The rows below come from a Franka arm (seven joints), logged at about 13 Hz.
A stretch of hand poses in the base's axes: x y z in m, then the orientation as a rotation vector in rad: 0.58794, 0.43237, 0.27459, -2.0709, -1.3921, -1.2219; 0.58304, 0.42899, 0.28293, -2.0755, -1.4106, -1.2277; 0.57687, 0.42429, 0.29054, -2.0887, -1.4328, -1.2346; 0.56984, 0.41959, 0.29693, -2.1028, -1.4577, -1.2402; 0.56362, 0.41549, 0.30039, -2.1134, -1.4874, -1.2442; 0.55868, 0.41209, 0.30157, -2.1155, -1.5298, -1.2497; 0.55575, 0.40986, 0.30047, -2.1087, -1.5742, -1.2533; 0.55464, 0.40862, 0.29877, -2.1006, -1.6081, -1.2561; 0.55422, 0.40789, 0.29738, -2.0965, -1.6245, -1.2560; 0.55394, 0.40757, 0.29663, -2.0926, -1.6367, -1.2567
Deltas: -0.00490, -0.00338, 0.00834, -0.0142, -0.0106, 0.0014; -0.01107, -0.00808, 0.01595, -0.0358, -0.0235, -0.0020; -0.01810, -0.01278, 0.02234, -0.0598, -0.0364, -0.0048; -0.02432, -0.01688, 0.02580, -0.0848, -0.0499, -0.0036; -0.02926, -0.02028, 0.02698, -0.1127, -0.0687, 0.0061; -0.03219, -0.02251, 0.02588, -0.1370, -0.0869, 0.0220; -0.03330, -0.02375, 0.02418, -0.1539, -0.1009, 0.0356; -0.03372, -0.02448, 0.02279, -0.1622, -0.1067, 0.0426; -0.03400, -0.02480, 0.02204, -0.1678, -0.1115, 0.0481
